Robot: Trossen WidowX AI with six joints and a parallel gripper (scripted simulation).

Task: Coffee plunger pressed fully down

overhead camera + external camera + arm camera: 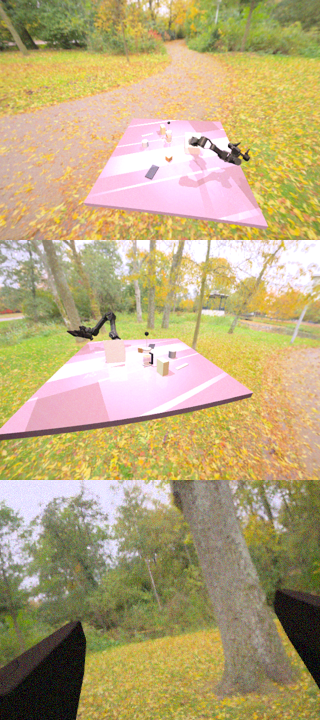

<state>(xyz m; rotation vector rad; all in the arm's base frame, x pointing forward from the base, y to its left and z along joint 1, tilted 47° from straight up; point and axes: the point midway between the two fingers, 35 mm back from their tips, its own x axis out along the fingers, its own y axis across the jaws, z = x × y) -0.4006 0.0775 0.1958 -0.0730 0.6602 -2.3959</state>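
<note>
Now: the glass coffee press 67 cm ahead of my gripper tip, 35 cm to the right of it and 12 cm below it. Round my gripper tip: cream box: 74 cm ahead, 51 cm to the right, 19 cm below; dark flat slab: 81 cm ahead, 11 cm to the left, 24 cm below.
</note>
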